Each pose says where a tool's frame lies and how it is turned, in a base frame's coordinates. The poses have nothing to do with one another.
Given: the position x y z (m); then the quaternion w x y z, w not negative.
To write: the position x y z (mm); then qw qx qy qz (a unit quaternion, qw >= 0). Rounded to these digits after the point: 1 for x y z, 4 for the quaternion.
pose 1, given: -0.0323, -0.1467, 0.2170, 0.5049, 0.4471, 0.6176, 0.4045
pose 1, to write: -32.3, -146.7, 217.0, 0.5049, 0.4471, 0.6176, 0.4045
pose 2, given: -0.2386, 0.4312, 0.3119, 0.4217, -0.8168, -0.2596, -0.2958
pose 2, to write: -238.6, 431.2, 311.9, 0.4217, -0.8168, -0.2596, -0.2958
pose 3, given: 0.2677, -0.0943, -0.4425, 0.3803, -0.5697, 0.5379, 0.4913
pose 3, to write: 267.7, -94.3, -442.5, 0.3803, -0.5697, 0.5379, 0.4913
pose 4, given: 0.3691, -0.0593, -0.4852, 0.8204, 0.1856, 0.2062, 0.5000
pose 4, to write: 369.1, -59.3, -485.2, 0.8204, 0.1856, 0.2062, 0.5000
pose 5, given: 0.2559, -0.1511, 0.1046, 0.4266, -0.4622, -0.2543, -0.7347
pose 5, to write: 255.9, -151.1, 104.6, 0.4266, -0.4622, -0.2543, -0.7347
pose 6, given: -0.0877, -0.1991, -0.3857, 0.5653, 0.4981, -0.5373, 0.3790
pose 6, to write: -87.7, -199.1, -385.7, 0.5653, 0.4981, -0.5373, 0.3790
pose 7, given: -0.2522, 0.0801, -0.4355, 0.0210, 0.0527, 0.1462, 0.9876
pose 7, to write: -252.2, 80.1, -435.5, 0.0210, 0.0527, 0.1462, 0.9876
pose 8, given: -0.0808, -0.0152, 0.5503, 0.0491, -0.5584, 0.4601, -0.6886
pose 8, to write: -80.8, -15.2, 550.3, 0.0491, -0.5584, 0.4601, -0.6886
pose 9, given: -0.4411, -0.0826, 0.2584, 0.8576, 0.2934, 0.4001, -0.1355
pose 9, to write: -441.1, -82.6, 258.4, 0.8576, 0.2934, 0.4001, -0.1355
